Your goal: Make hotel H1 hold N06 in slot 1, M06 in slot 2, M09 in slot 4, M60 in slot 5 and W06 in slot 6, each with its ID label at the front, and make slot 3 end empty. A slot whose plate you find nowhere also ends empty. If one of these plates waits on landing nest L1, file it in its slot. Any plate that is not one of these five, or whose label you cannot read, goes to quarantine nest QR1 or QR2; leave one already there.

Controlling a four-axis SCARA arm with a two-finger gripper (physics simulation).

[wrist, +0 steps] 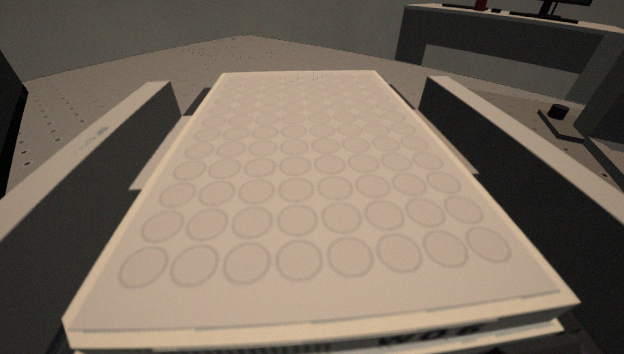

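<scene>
A pale plate with rows of faint round wells, plate W06 [297,220], fills the middle of the wrist view. Its label on the near edge is dark, seen at a steep angle and partly cut off by the bottom of the view; it reads W06, with a barcode to its left. My gripper [303,100] is shut on this plate, with one finger along each long side. The plate looks level and square between the fingers. What lies under it is hidden. Hotel H1, landing nest L1 and the quarantine nests cannot be made out in this view.
A light deck [65,107] with small holes stretches behind and beside the plate. A dark upright block [11,115] stands at the left edge. At the right are a dark round knob [558,111] on a flat base and a grey bench [480,37] with a monitor stand.
</scene>
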